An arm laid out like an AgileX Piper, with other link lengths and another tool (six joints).
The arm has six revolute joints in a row. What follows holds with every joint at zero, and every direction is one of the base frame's. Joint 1 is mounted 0.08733 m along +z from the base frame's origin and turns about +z. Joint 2 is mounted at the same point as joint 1 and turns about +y. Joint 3 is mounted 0.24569 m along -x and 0.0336 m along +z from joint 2 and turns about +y. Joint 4 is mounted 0.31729 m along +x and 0.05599 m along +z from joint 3 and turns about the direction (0.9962, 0, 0.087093). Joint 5 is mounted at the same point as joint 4 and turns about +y. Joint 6 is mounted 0.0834 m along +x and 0.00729 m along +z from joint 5 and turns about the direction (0.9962, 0, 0.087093). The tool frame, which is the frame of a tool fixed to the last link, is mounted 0.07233 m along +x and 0.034 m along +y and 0.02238 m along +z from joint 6; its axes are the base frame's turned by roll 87.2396, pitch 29.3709 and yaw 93.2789 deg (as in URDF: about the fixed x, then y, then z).
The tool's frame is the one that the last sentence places.
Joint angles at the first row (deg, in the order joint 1, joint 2, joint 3, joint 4, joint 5, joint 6):
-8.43, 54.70, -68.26, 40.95, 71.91, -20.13
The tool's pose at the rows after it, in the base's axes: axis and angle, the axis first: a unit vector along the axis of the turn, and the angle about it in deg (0 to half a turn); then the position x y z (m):
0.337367, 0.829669, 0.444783, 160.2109, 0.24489, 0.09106, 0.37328
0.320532, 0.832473, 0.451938, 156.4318, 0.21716, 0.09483, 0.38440
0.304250, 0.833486, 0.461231, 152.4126, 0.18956, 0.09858, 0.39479
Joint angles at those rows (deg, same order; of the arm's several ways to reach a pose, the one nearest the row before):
-8.43, 48.00, -64.55, 40.90, 72.05, -20.82
-8.43, 42.05, -62.97, 40.58, 72.29, -20.99
-8.43, 36.20, -61.64, 40.36, 72.29, -21.01

